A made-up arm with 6 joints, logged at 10 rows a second.
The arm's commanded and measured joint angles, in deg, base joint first. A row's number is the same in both.
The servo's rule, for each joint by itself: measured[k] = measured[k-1] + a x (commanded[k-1-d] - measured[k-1]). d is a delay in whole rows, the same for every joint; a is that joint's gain. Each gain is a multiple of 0.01, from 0.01 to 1. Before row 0 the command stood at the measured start. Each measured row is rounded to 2 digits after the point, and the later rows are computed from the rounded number. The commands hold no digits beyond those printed.
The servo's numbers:
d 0
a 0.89 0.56 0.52 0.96 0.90 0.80
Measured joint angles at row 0:
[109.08 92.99 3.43 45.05 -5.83 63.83]
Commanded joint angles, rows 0 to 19:
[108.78 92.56 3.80 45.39 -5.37 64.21]
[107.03 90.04 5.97 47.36 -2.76 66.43]
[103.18 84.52 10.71 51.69 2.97 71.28]
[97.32 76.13 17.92 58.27 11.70 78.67]
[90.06 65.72 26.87 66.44 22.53 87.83]
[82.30 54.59 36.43 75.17 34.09 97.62]
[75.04 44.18 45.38 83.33 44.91 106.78]
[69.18 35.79 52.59 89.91 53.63 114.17]
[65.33 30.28 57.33 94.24 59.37 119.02]
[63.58 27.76 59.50 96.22 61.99 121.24]
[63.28 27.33 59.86 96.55 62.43 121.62]
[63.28 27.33 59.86 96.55 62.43 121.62]
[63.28 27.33 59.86 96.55 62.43 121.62]
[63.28 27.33 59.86 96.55 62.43 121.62]
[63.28 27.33 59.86 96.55 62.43 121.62]
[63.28 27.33 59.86 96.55 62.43 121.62]
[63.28 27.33 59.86 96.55 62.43 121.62]
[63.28 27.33 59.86 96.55 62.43 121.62]
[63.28 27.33 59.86 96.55 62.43 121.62]
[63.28 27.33 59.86 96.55 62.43 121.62]
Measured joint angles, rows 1 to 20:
[108.81 92.75 3.62 45.38 -5.42 64.13]
[107.23 91.23 4.84 47.28 -3.03 65.97]
[103.63 87.47 7.89 51.51 2.37 70.22]
[98.01 81.12 13.11 58.00 10.77 76.98]
[90.93 72.50 20.27 66.10 21.35 85.66]
[83.25 62.47 28.67 74.81 32.82 95.23]
[75.94 52.23 37.36 82.99 43.70 104.47]
[69.92 43.02 45.28 89.63 52.64 112.23]
[65.83 35.89 51.55 94.06 58.70 117.66]
[63.83 31.34 55.68 96.13 61.66 120.52]
[63.34 29.09 57.85 96.53 62.35 121.40]
[63.29 28.10 58.90 96.55 62.42 121.58]
[63.28 27.67 59.40 96.55 62.43 121.61]
[63.28 27.48 59.64 96.55 62.43 121.62]
[63.28 27.40 59.75 96.55 62.43 121.62]
[63.28 27.36 59.81 96.55 62.43 121.62]
[63.28 27.34 59.84 96.55 62.43 121.62]
[63.28 27.33 59.85 96.55 62.43 121.62]
[63.28 27.33 59.86 96.55 62.43 121.62]
[63.28 27.33 59.86 96.55 62.43 121.62]

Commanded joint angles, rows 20 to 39:
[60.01 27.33 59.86 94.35 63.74 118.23]
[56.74 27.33 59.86 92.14 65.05 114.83]
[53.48 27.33 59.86 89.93 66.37 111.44]
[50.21 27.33 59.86 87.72 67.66 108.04]
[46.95 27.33 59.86 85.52 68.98 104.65]
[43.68 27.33 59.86 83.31 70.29 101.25]
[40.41 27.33 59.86 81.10 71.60 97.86]
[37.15 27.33 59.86 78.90 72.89 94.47]
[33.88 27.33 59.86 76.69 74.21 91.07]
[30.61 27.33 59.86 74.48 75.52 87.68]
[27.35 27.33 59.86 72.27 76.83 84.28]
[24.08 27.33 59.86 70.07 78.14 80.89]
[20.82 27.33 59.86 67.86 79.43 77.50]
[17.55 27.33 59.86 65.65 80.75 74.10]
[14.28 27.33 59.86 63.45 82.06 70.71]
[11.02 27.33 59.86 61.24 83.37 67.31]
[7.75 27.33 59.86 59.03 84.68 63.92]
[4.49 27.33 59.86 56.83 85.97 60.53]
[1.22 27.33 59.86 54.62 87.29 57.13]
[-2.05 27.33 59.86 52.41 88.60 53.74]
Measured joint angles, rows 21 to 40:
[60.37 27.33 59.86 94.44 63.61 118.91]
[57.14 27.33 59.86 92.23 64.91 115.65]
[53.88 27.33 59.86 90.02 66.22 112.28]
[50.61 27.33 59.86 87.81 67.52 108.89]
[47.35 27.33 59.86 85.61 68.83 105.50]
[44.08 27.33 59.86 83.40 70.14 102.10]
[40.81 27.33 59.86 81.19 71.45 98.71]
[37.55 27.33 59.86 78.99 72.75 95.32]
[34.28 27.33 59.86 76.78 74.06 91.92]
[31.01 27.33 59.86 74.57 75.37 88.53]
[27.75 27.33 59.86 72.36 76.68 85.13]
[24.48 27.33 59.86 70.16 77.99 81.74]
[21.22 27.33 59.86 67.95 79.29 78.35]
[17.95 27.33 59.86 65.74 80.60 74.95]
[14.68 27.33 59.86 63.54 81.91 71.56]
[11.42 27.33 59.86 61.33 83.22 68.16]
[8.15 27.33 59.86 59.12 84.53 64.77]
[4.89 27.33 59.86 56.92 85.83 61.38]
[1.62 27.33 59.86 54.71 87.14 57.98]
[-1.65 27.33 59.86 52.50 88.45 54.59]

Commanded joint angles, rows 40 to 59:
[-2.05 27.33 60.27 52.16 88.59 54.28]
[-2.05 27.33 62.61 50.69 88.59 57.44]
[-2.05 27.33 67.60 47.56 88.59 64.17]
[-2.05 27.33 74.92 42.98 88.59 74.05]
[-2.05 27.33 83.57 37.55 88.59 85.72]
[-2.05 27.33 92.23 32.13 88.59 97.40]
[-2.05 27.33 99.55 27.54 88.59 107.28]
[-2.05 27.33 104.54 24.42 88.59 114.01]
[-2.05 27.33 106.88 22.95 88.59 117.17]
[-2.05 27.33 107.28 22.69 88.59 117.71]
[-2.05 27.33 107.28 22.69 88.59 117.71]
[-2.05 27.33 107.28 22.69 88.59 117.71]
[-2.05 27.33 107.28 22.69 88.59 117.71]
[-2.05 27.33 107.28 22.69 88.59 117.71]
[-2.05 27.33 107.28 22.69 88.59 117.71]
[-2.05 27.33 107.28 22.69 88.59 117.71]
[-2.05 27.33 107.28 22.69 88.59 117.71]
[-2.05 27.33 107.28 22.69 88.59 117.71]
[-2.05 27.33 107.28 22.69 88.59 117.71]
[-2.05 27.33 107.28 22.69 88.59 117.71]
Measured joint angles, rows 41 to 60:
[-2.01 27.33 60.07 52.17 88.58 54.34]
[-2.05 27.33 61.39 50.75 88.59 56.82]
[-2.05 27.33 64.62 47.69 88.59 62.70]
[-2.05 27.33 69.98 43.17 88.59 71.78]
[-2.05 27.33 77.05 37.77 88.59 82.93]
[-2.05 27.33 84.94 32.36 88.59 94.51]
[-2.05 27.33 92.54 27.73 88.59 104.73]
[-2.05 27.33 98.78 24.55 88.59 112.15]
[-2.05 27.33 102.99 23.01 88.59 116.17]
[-2.05 27.33 105.22 22.70 88.59 117.40]
[-2.05 27.33 106.29 22.69 88.59 117.65]
[-2.05 27.33 106.80 22.69 88.59 117.70]
[-2.05 27.33 107.05 22.69 88.59 117.71]
[-2.05 27.33 107.17 22.69 88.59 117.71]
[-2.05 27.33 107.23 22.69 88.59 117.71]
[-2.05 27.33 107.26 22.69 88.59 117.71]
[-2.05 27.33 107.27 22.69 88.59 117.71]
[-2.05 27.33 107.28 22.69 88.59 117.71]
[-2.05 27.33 107.28 22.69 88.59 117.71]
[-2.05 27.33 107.28 22.69 88.59 117.71]

